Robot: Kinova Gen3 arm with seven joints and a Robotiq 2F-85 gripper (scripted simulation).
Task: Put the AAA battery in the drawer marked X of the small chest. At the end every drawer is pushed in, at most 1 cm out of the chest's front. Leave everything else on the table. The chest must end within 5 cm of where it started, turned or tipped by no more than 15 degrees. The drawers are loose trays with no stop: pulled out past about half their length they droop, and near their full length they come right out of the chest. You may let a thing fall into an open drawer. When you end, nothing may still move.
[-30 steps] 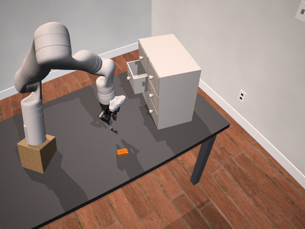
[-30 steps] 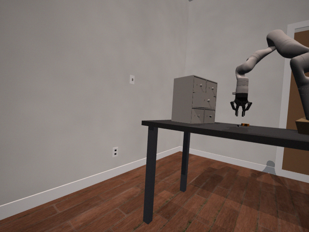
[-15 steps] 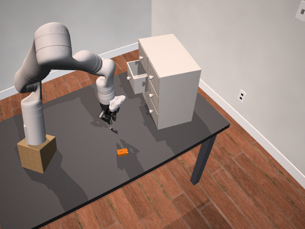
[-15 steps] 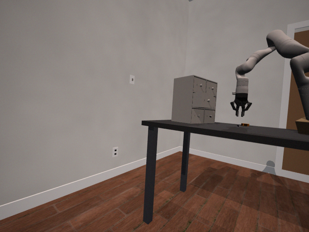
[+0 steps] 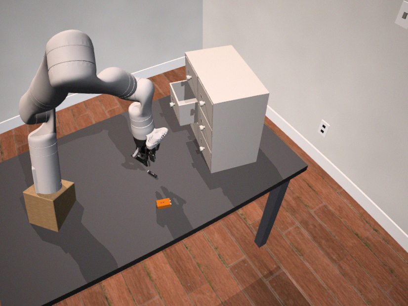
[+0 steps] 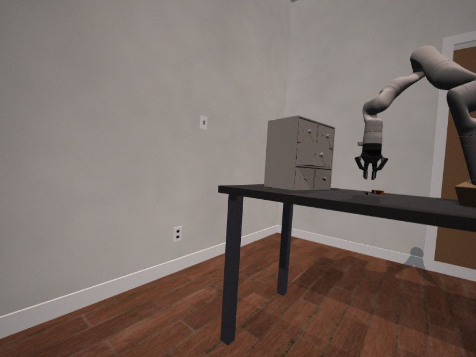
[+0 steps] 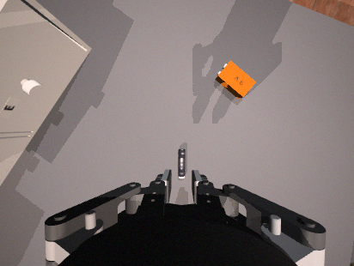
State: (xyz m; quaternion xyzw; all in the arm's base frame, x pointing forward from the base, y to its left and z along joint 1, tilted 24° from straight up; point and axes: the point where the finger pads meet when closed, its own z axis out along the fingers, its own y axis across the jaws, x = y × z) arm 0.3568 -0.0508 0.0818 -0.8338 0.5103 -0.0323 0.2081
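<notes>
Now: hand 80 mm above the black AAA battery. Also, from my hand: orange block: 10 mm ahead, 150 mm to the right, 80 mm below.
</notes>
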